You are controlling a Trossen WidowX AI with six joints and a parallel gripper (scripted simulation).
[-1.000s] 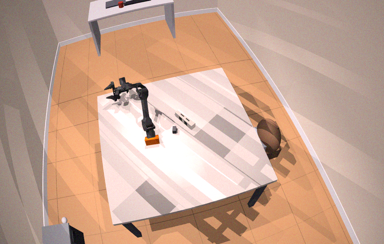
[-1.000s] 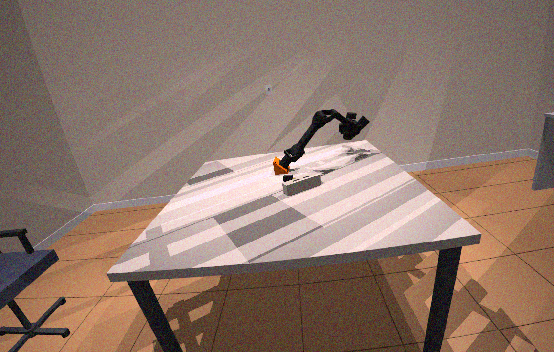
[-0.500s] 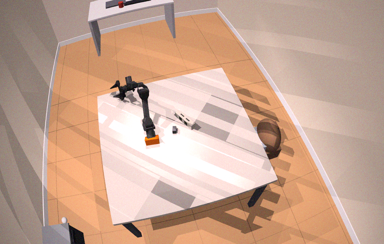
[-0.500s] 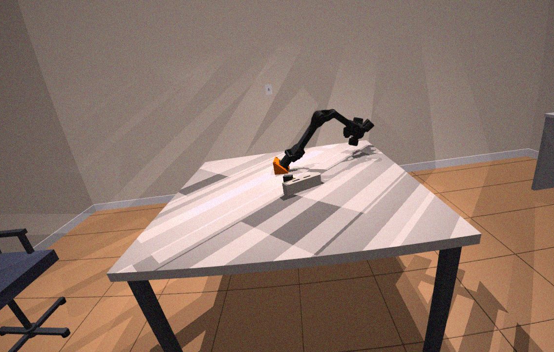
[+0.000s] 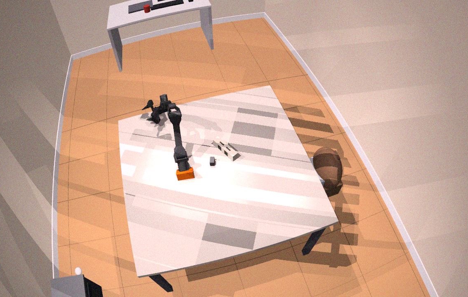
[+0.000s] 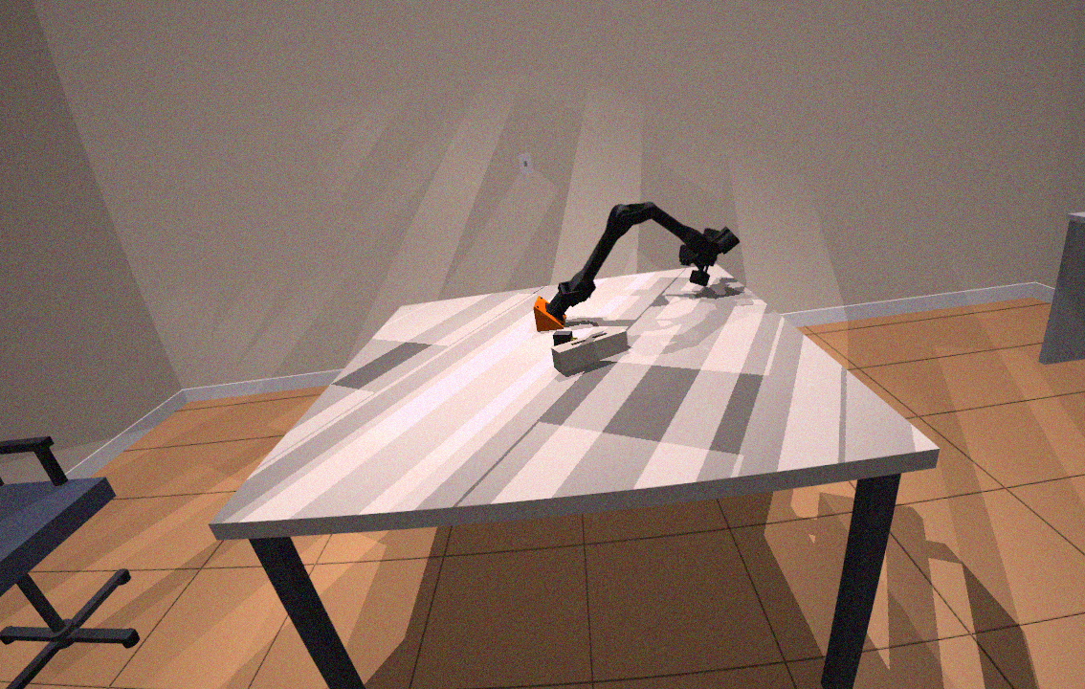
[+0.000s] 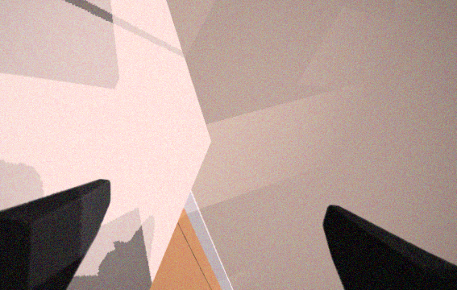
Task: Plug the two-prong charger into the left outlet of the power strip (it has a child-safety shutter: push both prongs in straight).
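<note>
My gripper tip is 520 mm to the left of the dark grey charger, 380 mm short of it and 70 mm above it.
</note>
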